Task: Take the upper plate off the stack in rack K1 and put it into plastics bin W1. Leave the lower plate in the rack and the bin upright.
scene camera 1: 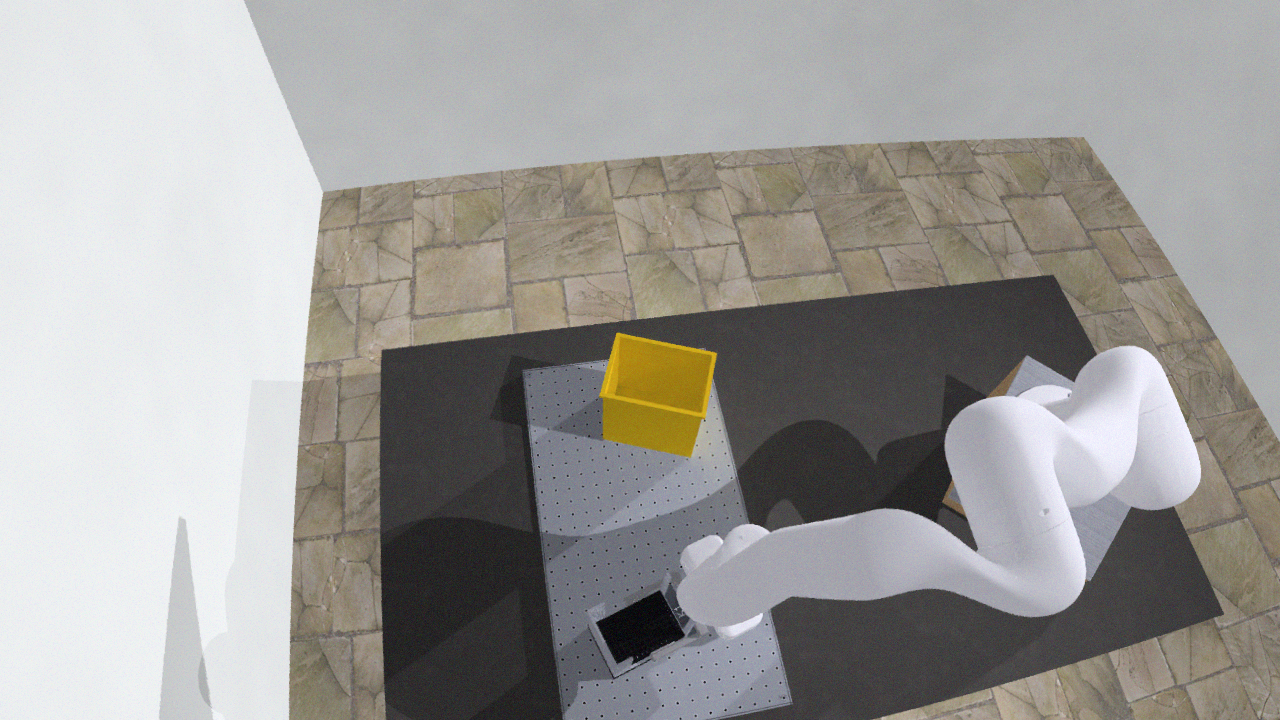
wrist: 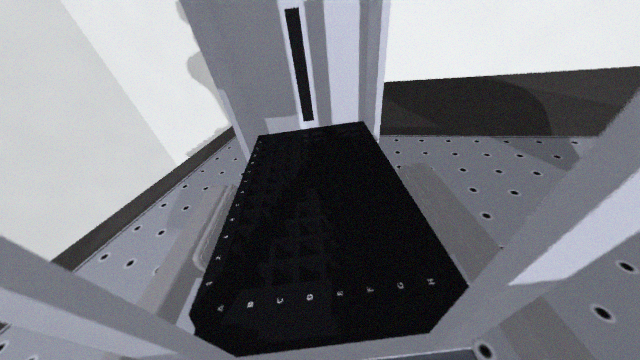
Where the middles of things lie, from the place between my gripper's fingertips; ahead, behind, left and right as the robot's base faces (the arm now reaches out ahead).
Scene:
My hand is 100 mm past the yellow plastics bin W1 [scene camera 1: 655,394], 390 mm to the left of it and 50 mm below it.

